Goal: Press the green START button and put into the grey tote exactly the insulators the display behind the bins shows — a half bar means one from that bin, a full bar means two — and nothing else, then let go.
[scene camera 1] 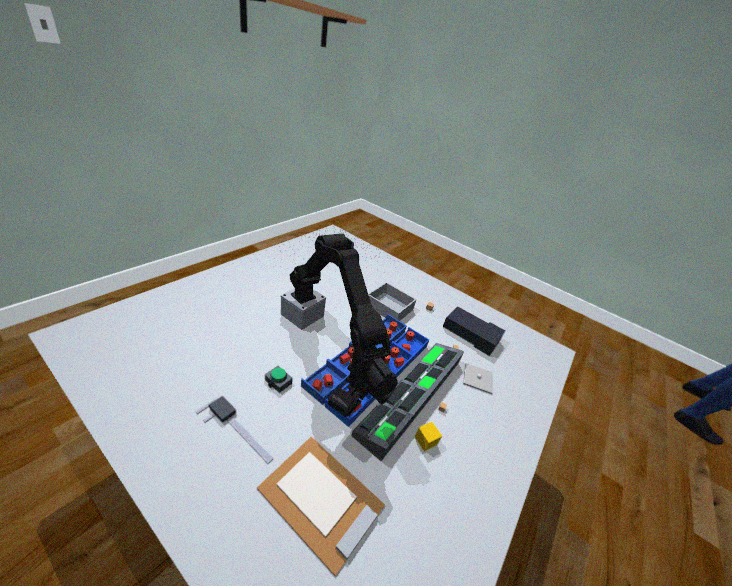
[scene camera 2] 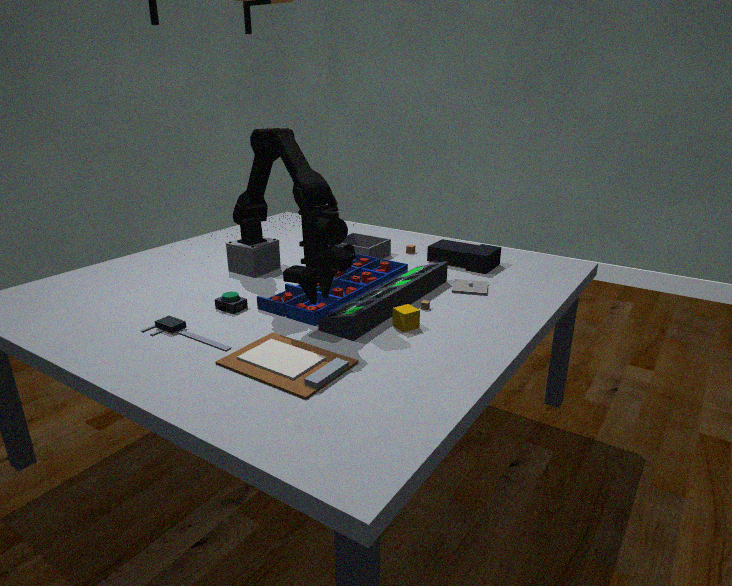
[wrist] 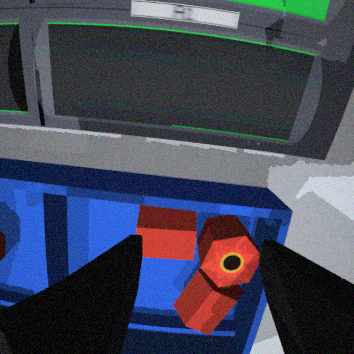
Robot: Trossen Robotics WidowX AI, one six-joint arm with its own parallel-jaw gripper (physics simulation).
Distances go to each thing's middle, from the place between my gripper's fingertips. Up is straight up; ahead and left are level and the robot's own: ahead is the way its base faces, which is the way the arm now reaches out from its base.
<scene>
The small tool [scene camera 1: 220,407] is 14 cm behind my hand, 27 cm to the right of it and 4 cm below it. Round my hand: grey tote [scene camera 1: 386,299]: 28 cm behind, 43 cm to the left, 2 cm below; then black box [scene camera 2: 482,258]: 1 cm ahead, 59 cm to the left, 2 cm below.
</scene>
